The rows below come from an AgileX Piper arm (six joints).
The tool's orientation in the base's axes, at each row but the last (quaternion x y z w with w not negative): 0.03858, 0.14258, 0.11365, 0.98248; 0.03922, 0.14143, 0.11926, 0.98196; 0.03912, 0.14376, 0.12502, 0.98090; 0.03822, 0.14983, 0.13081, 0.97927; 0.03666, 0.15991, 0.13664, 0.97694; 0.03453, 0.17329, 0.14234, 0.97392; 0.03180, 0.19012, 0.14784, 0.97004; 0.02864, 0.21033, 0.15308, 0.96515; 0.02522, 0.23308, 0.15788, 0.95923; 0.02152, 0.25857, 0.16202, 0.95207; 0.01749, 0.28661, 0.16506, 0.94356; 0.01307, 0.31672, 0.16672, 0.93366; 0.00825, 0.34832, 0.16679, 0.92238
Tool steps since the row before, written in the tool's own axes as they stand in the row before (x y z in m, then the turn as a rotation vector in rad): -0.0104, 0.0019, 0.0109, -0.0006, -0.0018, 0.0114; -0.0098, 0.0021, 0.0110, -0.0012, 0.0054, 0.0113; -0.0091, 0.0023, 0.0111, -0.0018, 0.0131, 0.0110; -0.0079, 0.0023, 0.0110, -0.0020, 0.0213, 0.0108; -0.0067, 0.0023, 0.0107, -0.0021, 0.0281, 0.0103; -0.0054, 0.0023, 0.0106, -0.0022, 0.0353, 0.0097; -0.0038, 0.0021, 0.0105, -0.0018, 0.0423, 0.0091; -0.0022, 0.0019, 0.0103, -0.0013, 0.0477, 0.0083; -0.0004, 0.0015, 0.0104, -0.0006, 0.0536, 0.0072; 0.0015, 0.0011, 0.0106, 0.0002, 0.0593, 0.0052; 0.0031, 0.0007, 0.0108, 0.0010, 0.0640, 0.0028; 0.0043, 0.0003, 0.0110, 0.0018, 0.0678, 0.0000; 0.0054, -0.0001, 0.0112, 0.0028, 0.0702, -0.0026
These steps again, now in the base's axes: -0.0070, -0.0011, 0.0135, 0.0031, -0.0024, 0.0109; -0.0064, -0.0008, 0.0134, 0.0009, 0.0044, 0.0117; -0.0057, -0.0006, 0.0133, -0.0015, 0.0117, 0.0125; -0.0045, -0.0003, 0.0130, -0.0038, 0.0196, 0.0133; -0.0032, 0.0000, 0.0124, -0.0058, 0.0261, 0.0136; -0.0018, 0.0004, 0.0120, -0.0080, 0.0330, 0.0139; 0.0000, 0.0008, 0.0113, -0.0098, 0.0398, 0.0141; 0.0018, 0.0012, 0.0105, -0.0112, 0.0451, 0.0138; 0.0040, 0.0016, 0.0096, -0.0128, 0.0509, 0.0132; 0.0062, 0.0020, 0.0086, -0.0149, 0.0564, 0.0118; 0.0081, 0.0023, 0.0074, -0.0170, 0.0610, 0.0100; 0.0097, 0.0026, 0.0063, -0.0192, 0.0646, 0.0078; 0.0110, 0.0027, 0.0050, -0.0209, 0.0669, 0.0055
